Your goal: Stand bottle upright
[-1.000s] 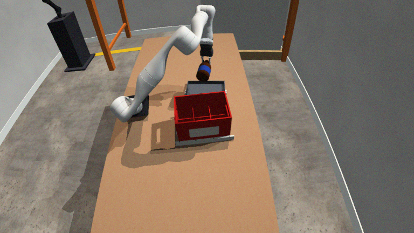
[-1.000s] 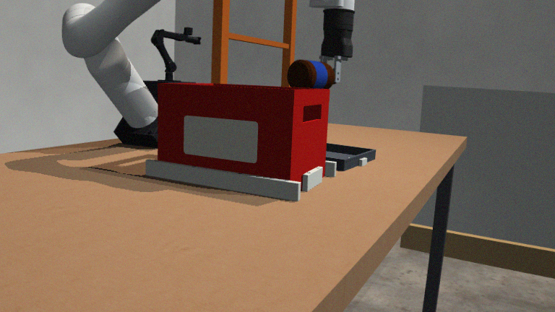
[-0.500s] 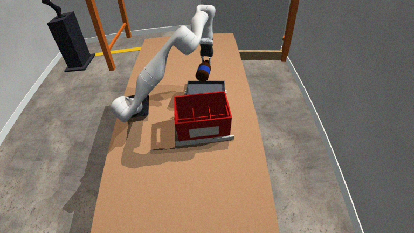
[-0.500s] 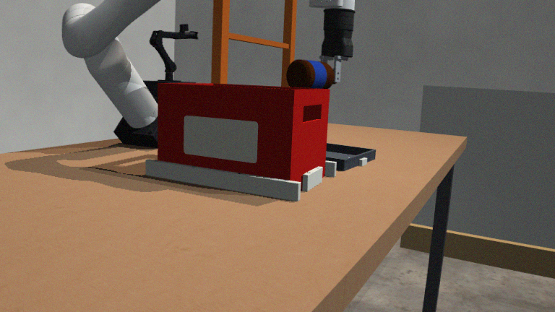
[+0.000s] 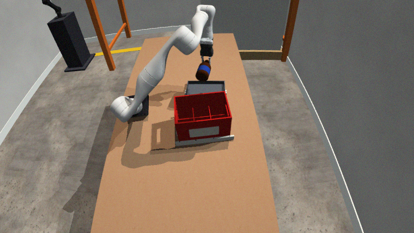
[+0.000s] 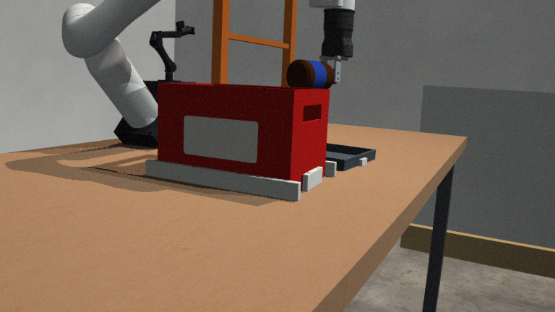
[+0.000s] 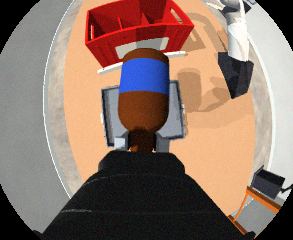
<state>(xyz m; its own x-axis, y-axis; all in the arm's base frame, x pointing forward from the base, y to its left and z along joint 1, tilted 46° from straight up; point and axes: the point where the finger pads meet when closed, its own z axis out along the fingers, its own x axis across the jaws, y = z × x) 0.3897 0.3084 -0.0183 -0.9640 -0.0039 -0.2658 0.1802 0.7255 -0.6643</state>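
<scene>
Right now my hand is 1 cm past the brown bottle, 5 cm to the left of it and 1 cm above it. Round my hand: dark grey tray (1 cm behind, 5 cm to the right, 19 cm below); then red crate (2 cm behind, 32 cm to the right, 12 cm below).
</scene>
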